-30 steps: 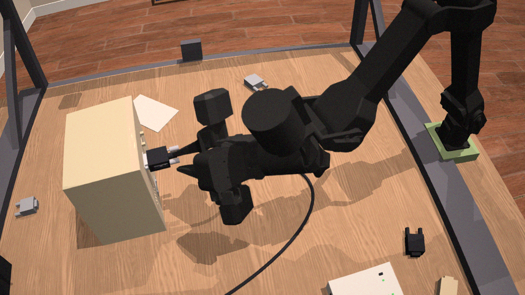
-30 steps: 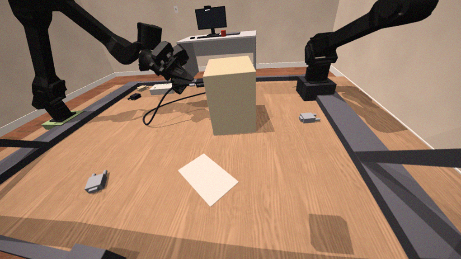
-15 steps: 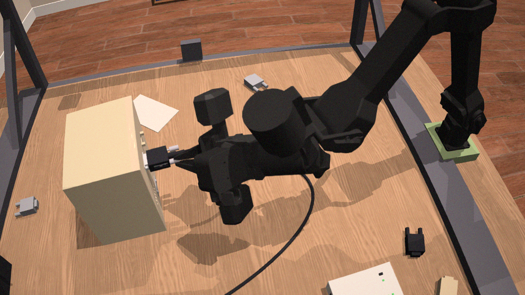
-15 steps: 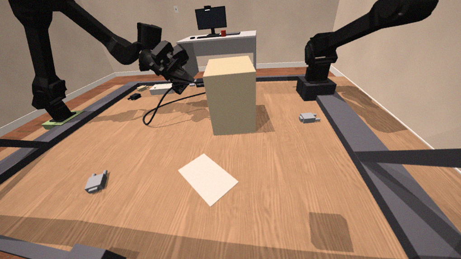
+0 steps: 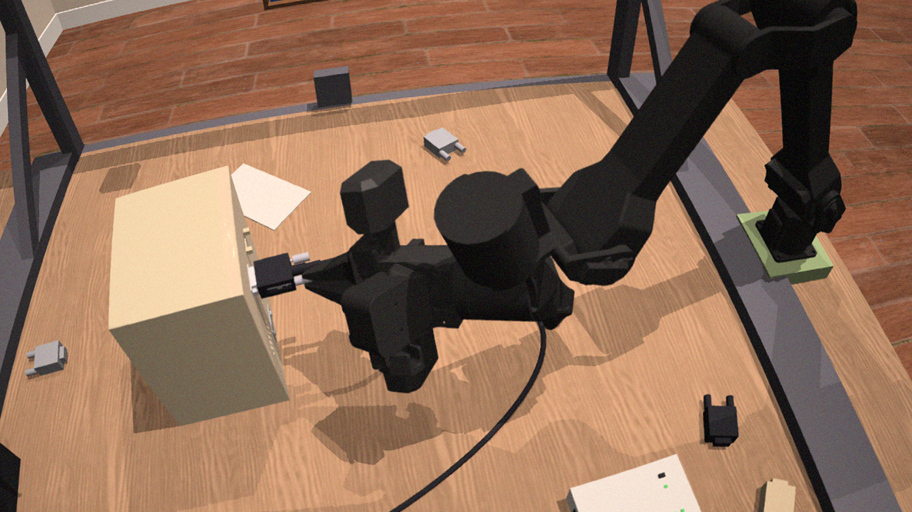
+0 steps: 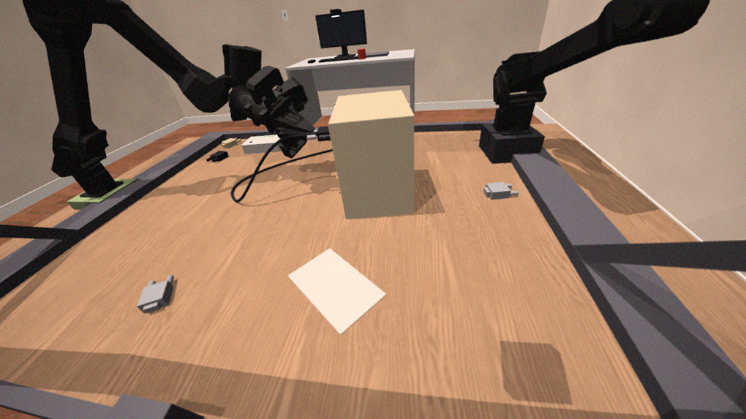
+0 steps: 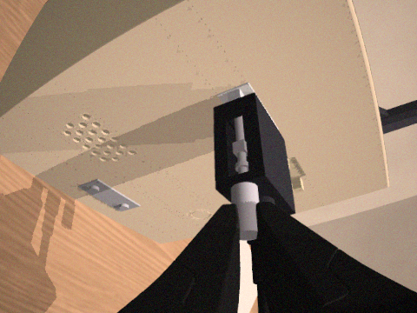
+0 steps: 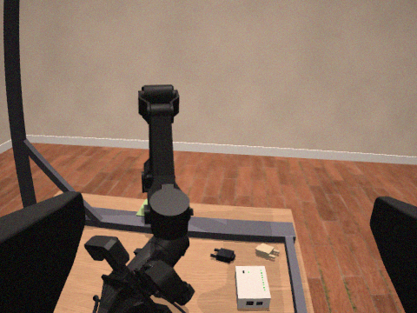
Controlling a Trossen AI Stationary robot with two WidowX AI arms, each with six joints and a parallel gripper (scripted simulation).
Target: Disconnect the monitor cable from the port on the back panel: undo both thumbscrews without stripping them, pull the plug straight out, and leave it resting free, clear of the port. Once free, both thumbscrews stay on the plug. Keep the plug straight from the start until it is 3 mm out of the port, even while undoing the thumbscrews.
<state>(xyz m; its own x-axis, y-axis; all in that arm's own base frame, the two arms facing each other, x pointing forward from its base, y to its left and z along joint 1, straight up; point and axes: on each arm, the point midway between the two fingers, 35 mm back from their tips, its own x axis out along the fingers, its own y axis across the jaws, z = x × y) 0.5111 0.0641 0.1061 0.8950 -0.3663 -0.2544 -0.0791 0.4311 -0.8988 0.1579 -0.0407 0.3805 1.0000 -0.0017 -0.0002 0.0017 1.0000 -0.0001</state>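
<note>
The black monitor plug lies 40 mm to the right of my left hand, 30 mm behind it and 10 mm below it. The rest, counted from my left hand: white device (250 mm ahead, 170 mm to the left, 110 mm below); white sheet (280 mm behind, 130 mm below, 60 mm to the right); beige box (140 mm to the right, 60 mm behind, 40 mm below).
</note>
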